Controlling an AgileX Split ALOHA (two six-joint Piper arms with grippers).
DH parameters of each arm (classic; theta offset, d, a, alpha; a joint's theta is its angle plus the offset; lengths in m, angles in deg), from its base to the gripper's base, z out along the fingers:
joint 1: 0 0.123 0 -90
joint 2: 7.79 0 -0.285 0
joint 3: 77.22 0 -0.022 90
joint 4: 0 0.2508 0 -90
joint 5: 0 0 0.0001 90
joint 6: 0 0.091 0 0
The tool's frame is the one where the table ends.
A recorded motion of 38 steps. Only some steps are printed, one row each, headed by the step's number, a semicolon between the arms.
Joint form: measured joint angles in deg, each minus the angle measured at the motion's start. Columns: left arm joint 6, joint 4, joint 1, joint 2, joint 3, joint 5; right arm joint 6, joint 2, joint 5, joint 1, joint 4, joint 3.
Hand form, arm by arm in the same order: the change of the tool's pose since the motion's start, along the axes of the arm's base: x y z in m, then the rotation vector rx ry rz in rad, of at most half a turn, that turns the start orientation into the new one. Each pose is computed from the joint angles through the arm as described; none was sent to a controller.
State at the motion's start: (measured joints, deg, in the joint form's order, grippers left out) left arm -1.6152 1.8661 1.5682 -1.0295 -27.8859 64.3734; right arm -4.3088 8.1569 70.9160 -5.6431 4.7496 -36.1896
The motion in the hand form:
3: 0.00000 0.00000 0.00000 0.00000 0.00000 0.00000; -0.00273 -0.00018 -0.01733 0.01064 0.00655 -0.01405
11: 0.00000 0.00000 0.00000 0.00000 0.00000 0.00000; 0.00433 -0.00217 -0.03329 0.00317 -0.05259 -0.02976
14: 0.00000 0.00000 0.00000 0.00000 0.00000 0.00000; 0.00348 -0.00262 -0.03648 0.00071 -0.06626 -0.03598
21: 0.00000 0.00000 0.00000 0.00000 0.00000 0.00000; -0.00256 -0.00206 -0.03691 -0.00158 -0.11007 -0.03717
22: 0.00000 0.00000 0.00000 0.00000 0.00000 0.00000; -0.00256 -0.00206 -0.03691 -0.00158 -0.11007 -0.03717
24: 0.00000 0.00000 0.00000 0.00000 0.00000 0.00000; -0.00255 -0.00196 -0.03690 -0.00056 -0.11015 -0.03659
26: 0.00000 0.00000 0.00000 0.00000 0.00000 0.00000; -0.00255 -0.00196 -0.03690 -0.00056 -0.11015 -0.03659
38: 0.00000 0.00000 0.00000 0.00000 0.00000 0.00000; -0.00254 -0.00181 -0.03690 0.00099 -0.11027 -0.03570
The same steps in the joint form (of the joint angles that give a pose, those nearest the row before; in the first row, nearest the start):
3: 0.00 0.00 0.00 0.00 0.00 0.00; 1.03 -3.11 -0.19 0.00 -0.29 3.65
11: 0.00 0.00 0.00 0.00 0.00 0.00; 1.36 -5.50 -6.07 0.00 -1.00 8.48
14: 0.00 0.00 0.00 0.00 0.00 0.00; 1.63 -6.55 -6.62 0.00 -1.35 9.27
21: 0.00 0.00 0.00 0.00 0.00 0.00; 1.74 -9.09 -6.67 0.00 -1.38 9.34
22: 0.00 0.00 0.00 0.00 0.00 0.00; 1.74 -9.09 -6.67 0.00 -1.38 9.34
24: 0.00 0.00 0.00 0.00 0.00 0.00; 1.74 -9.09 -6.67 0.00 -1.31 9.34
26: 0.00 0.00 0.00 0.00 0.00 0.00; 1.74 -9.09 -6.67 0.00 -1.31 9.34
38: 0.00 0.00 0.00 0.00 0.00 0.00; 1.73 -9.09 -6.67 0.00 -1.20 9.34

